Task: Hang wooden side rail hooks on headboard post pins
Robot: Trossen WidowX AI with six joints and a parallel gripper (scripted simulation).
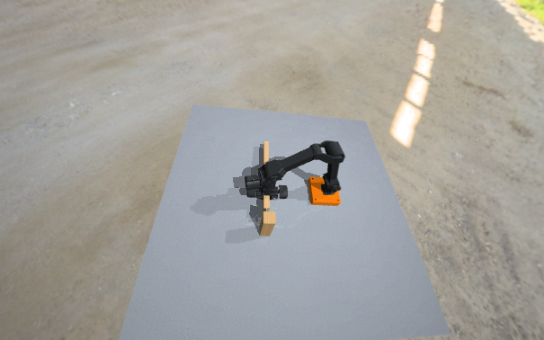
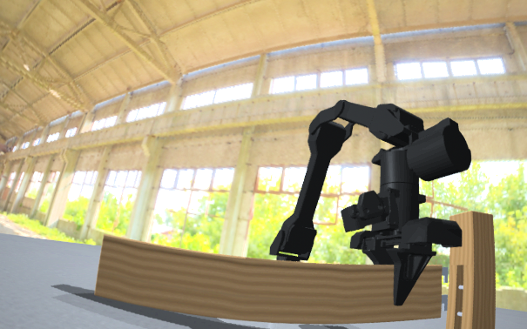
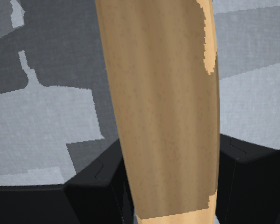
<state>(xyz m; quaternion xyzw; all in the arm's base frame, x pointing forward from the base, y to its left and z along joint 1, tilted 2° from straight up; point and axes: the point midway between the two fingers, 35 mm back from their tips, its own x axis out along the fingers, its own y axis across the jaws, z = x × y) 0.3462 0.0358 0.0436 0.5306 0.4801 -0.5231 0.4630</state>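
Right now my gripper tip is 2 cm short of the headboard post, 14 cm to the right of it and 4 cm below it.
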